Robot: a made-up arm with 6 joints. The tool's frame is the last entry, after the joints.
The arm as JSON. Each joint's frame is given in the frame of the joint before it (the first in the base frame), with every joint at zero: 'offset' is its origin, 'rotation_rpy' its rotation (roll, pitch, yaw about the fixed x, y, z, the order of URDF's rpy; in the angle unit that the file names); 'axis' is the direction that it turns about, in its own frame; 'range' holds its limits. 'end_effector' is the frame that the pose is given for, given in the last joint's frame.
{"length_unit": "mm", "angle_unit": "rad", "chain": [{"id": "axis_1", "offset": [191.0, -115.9, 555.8], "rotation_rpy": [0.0, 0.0, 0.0], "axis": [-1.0, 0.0, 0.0], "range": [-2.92, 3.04]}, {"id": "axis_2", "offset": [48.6, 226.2, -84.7], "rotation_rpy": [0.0, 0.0, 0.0], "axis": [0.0, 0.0, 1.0], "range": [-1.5, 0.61]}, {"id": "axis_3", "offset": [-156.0, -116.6, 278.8], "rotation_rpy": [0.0, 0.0, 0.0], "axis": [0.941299, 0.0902, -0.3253], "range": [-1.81, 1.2]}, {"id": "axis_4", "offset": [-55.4, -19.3, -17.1], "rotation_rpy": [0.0, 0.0, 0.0], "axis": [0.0, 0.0, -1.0], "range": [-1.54, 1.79]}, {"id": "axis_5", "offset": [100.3, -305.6, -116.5], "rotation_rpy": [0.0, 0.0, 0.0], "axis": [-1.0, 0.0, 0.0], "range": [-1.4, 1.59]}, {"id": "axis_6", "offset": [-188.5, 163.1, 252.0], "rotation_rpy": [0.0, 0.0, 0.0], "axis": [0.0, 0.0, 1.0], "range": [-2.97, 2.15]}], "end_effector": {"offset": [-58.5, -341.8, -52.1], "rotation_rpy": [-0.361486, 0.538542, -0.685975]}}
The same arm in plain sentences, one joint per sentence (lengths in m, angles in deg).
The arm has six revolute joints in a row. What follows holds with every joint at zero, and every direction is one of the base frame's.
The first joint is mounted 0.1910 m along +x and 0.1159 m along -y and 0.5558 m along +z from the base frame's origin and rotates about -x, from -167.30 to 174.18 deg.
The second joint is mounted 0.0486 m along +x and 0.2262 m along +y and 0.0847 m along -z from the first joint and rotates about +z, from -85.94 to 34.95 deg.
The third joint is mounted 0.1560 m along -x and 0.1166 m along -y and 0.2788 m along +z from the second joint and rotates about the direction (0.941299, 0.0902, -0.3253), from -103.71 to 68.75 deg.
The fourth joint is mounted 0.0554 m along -x and 0.0193 m along -y and 0.0171 m along -z from the third joint and rotates about -z, from -88.24 to 102.56 deg.
The fifth joint is mounted 0.1003 m along +x and 0.3056 m along -y and 0.1165 m along -z from the fourth joint and rotates about -x, from -80.21 to 91.10 deg.
The sixth joint is mounted 0.1885 m along -x and 0.1631 m along +y and 0.2520 m along +z from the fifth joint and rotates about +z, from -170.17 to 123.19 deg.
The tool frame, which is the frame that the pose is given for, is mounted 0.0585 m along -x and 0.3418 m along -y and 0.0521 m along -z from the sixth joint; its axes are the base frame's turned by roll -20.71, pitch 30.86 and yaw -39.30 deg (as in URDF: about the fixed x, then y, then z).

